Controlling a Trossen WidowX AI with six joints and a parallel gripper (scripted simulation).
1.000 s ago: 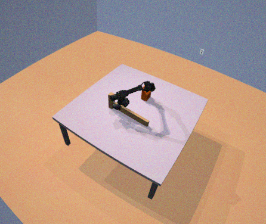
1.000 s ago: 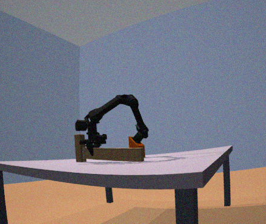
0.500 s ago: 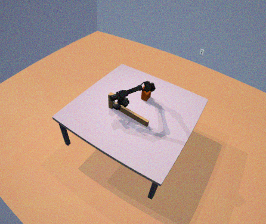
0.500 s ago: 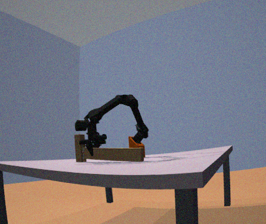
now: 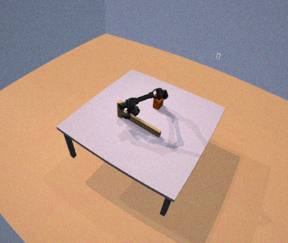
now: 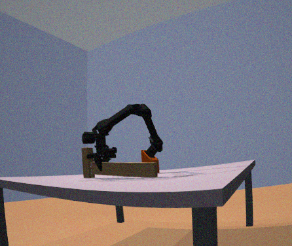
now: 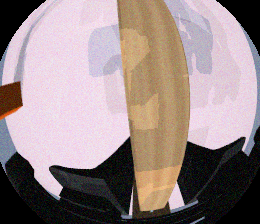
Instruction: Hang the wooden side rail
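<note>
The headboard post lies 1 cm ahead of my gripper tip, 11 cm to the right of it and 4 cm above it.
</note>
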